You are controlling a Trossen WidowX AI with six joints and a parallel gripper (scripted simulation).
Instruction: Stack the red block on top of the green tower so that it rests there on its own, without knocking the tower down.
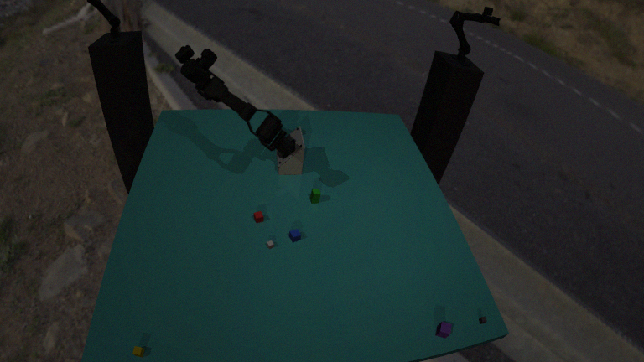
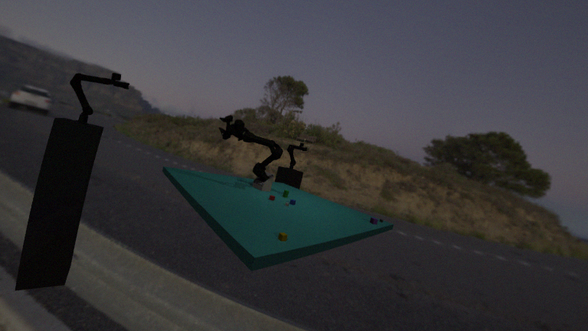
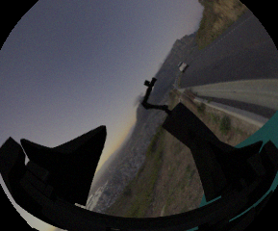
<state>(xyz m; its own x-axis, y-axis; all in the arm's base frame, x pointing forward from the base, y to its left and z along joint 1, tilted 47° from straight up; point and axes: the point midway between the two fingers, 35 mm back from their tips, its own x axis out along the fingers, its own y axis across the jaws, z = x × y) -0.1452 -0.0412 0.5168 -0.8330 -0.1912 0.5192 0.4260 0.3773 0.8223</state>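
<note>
Right now my gripper tip is 44 cm short of the red block, 42 cm above it and 31 cm to the right of it. From my gripper tip the other things lie so: small pale block (55 cm ahead, 42 cm below, 34 cm to the left); blue block (52 cm ahead, 43 cm to the left, 42 cm below); yellow block (95 cm ahead, 42 cm below, 4 cm to the right).
</note>
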